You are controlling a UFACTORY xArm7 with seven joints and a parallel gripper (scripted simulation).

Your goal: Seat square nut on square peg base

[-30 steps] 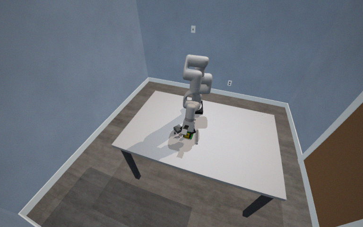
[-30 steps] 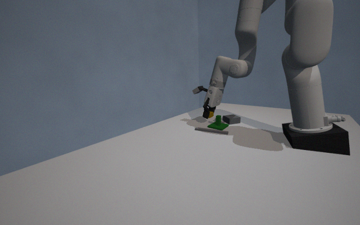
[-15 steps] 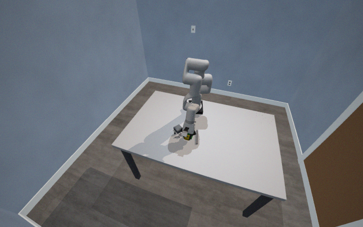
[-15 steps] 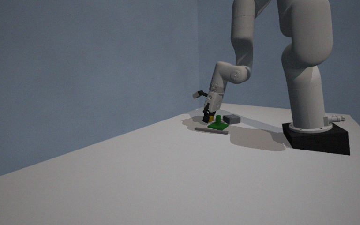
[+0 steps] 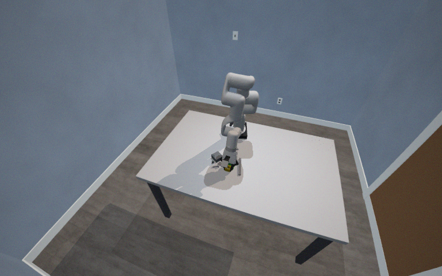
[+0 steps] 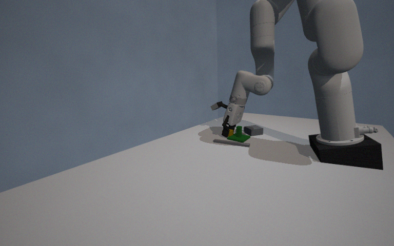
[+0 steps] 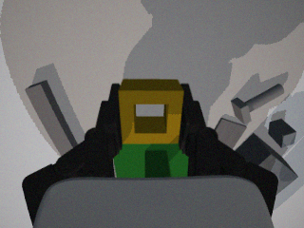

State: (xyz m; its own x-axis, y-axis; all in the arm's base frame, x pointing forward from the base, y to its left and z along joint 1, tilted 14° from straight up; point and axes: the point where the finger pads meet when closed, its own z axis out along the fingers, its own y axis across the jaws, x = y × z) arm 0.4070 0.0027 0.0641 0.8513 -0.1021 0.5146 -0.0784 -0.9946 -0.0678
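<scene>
Now: the green base 5 cm behind my hand and 1 cm below it. Round my hand: bolt (1 cm behind, 9 cm to the right, 2 cm below); grey block (9 cm behind, 11 cm to the right, 1 cm below); long grey bar (5 cm behind, 8 cm to the left, 2 cm below).
</scene>
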